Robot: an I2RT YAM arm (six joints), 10 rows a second.
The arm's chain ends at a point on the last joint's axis. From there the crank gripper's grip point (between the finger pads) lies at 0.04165 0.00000 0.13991 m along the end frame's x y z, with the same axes.
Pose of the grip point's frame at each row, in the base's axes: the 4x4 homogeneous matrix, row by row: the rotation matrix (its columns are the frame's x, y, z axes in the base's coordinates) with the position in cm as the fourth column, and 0 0 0 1 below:
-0.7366 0.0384 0.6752 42.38; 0.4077 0.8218 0.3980 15.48; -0.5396 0.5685 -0.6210 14.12; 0 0 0 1
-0.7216 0.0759 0.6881 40.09; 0.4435 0.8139 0.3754 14.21; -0.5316 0.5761 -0.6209 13.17; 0 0 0 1
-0.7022 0.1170 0.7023 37.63; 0.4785 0.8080 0.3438 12.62; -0.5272 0.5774 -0.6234 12.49; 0 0 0 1
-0.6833 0.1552 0.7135 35.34; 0.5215 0.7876 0.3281 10.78; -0.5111 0.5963 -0.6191 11.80; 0 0 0 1
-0.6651 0.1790 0.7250 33.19; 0.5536 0.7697 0.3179 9.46; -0.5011 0.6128 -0.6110 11.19; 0 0 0 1
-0.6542 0.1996 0.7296 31.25; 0.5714 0.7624 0.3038 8.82; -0.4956 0.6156 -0.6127 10.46; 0 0 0 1
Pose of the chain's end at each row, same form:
-0.7366 0.0384 0.6752 36.00; 0.4077 0.8218 0.3980 8.21; -0.5396 0.5685 -0.6210 25.06; 0 0 0 1
-0.7216 0.0759 0.6881 33.47; 0.4435 0.8139 0.3754 7.11; -0.5316 0.5761 -0.6209 24.07; 0 0 0 1
-0.7022 0.1170 0.7023 30.73; 0.4785 0.8080 0.3438 5.82; -0.5272 0.5774 -0.6234 23.41; 0 0 0 1
-0.6833 0.1552 0.7135 28.20; 0.5215 0.7876 0.3281 4.02; -0.5111 0.5963 -0.6191 22.59; 0 0 0 1
-0.6651 0.1790 0.7250 25.82; 0.5536 0.7697 0.3179 2.71; -0.5011 0.6128 -0.6110 21.83; 0 0 0 1
-0.6542 0.1996 0.7296 23.77; 0.5714 0.7624 0.3038 2.19; -0.4956 0.6156 -0.6127 21.10; 0 0 0 1

